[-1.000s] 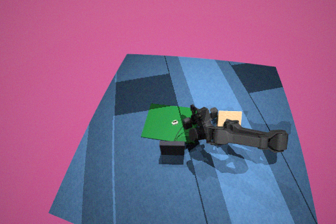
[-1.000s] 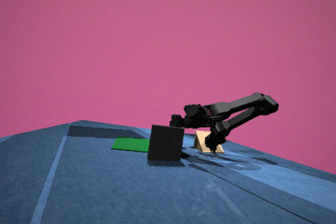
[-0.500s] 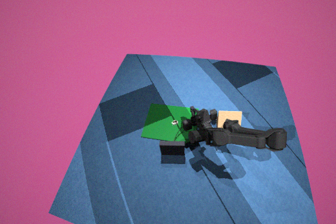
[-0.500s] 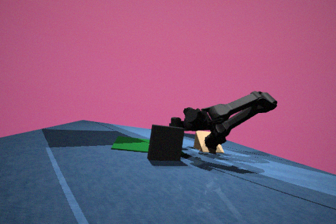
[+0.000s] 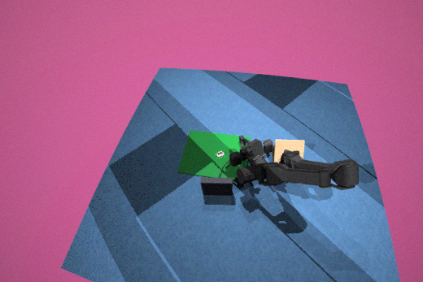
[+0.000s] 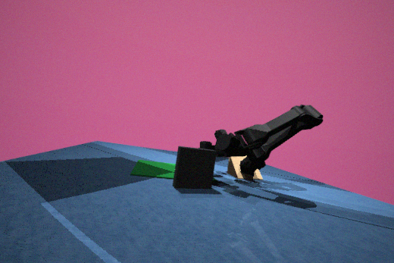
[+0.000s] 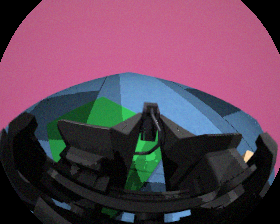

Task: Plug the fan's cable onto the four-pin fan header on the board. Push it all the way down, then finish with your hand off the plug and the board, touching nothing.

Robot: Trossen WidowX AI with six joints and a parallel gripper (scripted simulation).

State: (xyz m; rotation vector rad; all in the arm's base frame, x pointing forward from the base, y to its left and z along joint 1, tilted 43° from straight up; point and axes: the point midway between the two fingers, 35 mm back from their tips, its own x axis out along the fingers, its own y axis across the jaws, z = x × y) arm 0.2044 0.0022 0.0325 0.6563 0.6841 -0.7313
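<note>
Right now the white four-pin header is 90 mm below my gripper tip, 90 mm ahead of it and 40 mm to the left of it. From my gripper tip the other things lie so: dark fan 220 mm to the left, 50 mm ahead, 30 mm below; green board 120 mm ahead, 110 mm below, 40 mm to the left; dark plug 10 mm below.
</note>
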